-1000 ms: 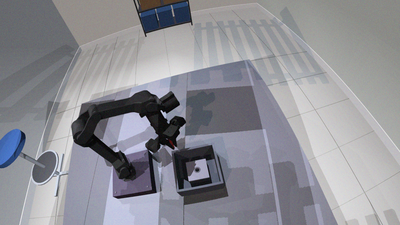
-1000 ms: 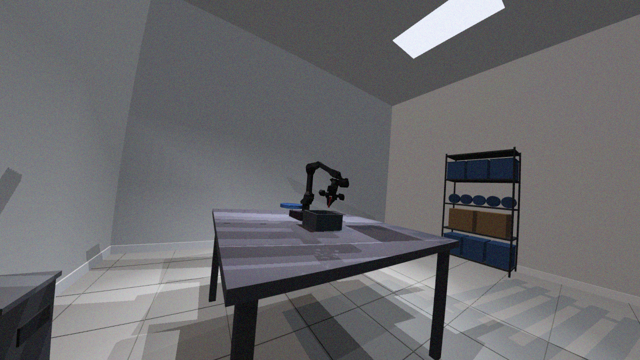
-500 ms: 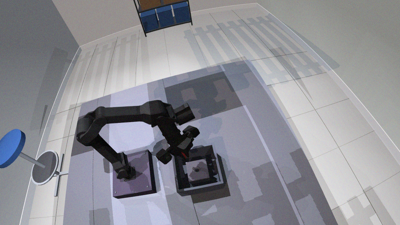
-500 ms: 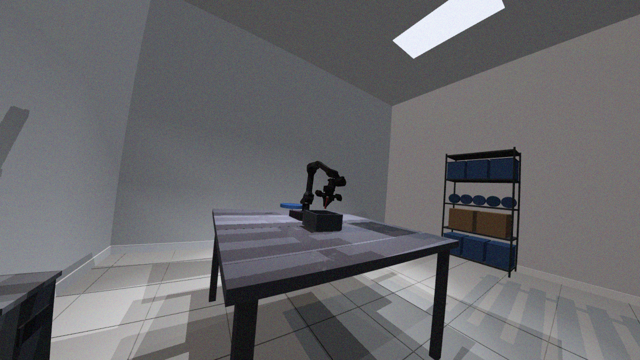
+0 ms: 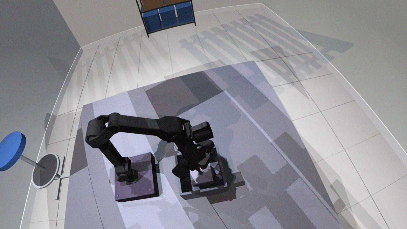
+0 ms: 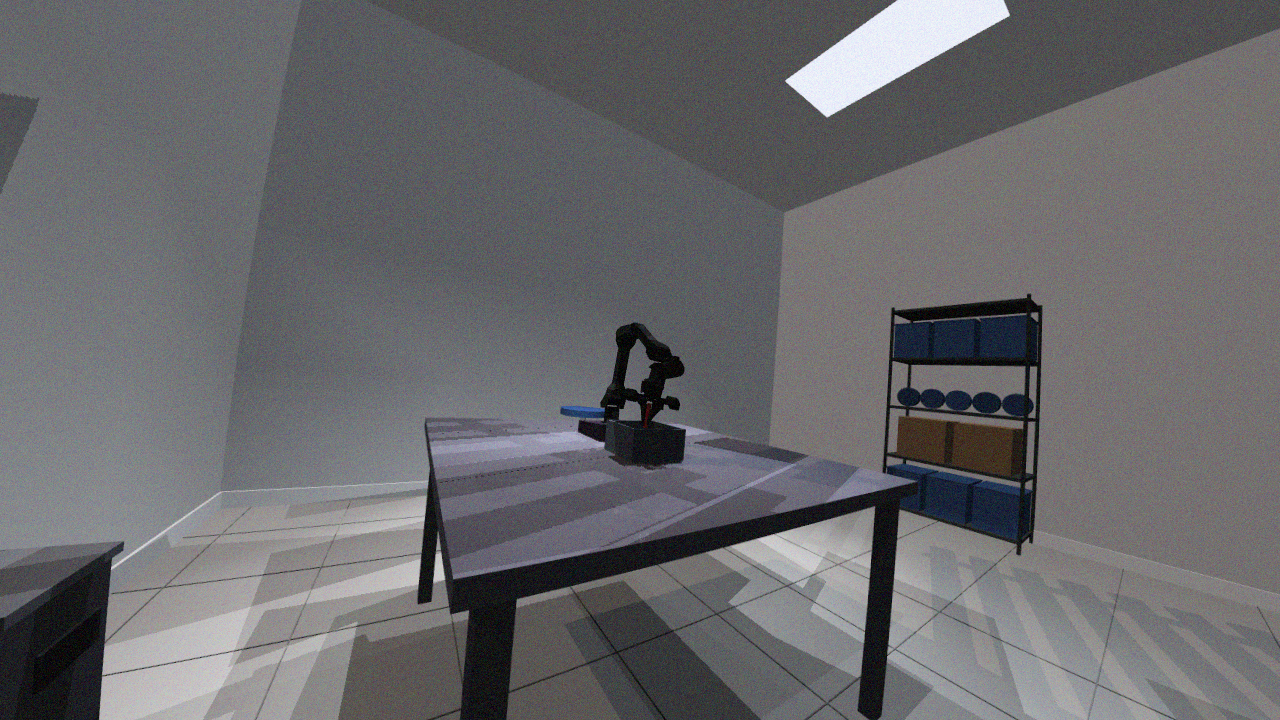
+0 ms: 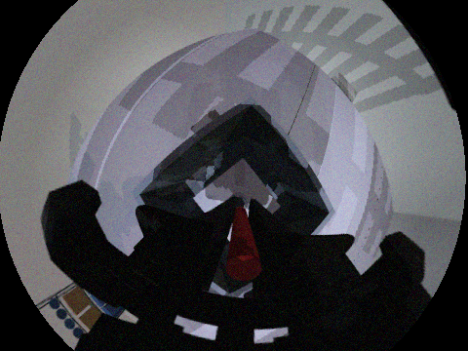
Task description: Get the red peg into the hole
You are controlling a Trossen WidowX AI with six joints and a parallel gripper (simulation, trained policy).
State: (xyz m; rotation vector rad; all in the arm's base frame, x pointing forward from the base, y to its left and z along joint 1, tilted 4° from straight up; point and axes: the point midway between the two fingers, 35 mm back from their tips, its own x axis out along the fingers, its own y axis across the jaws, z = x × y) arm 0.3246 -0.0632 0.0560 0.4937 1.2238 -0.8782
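Now: gripper tip 30 mm below the red peg, 10 mm to the right of it and 10 mm past it. From my gripper tip the other things lie so: dark grey box 70 mm below, 10 mm to the left, 10 mm behind; light plate 60 mm below, 10 mm to the left, 10 mm behind.
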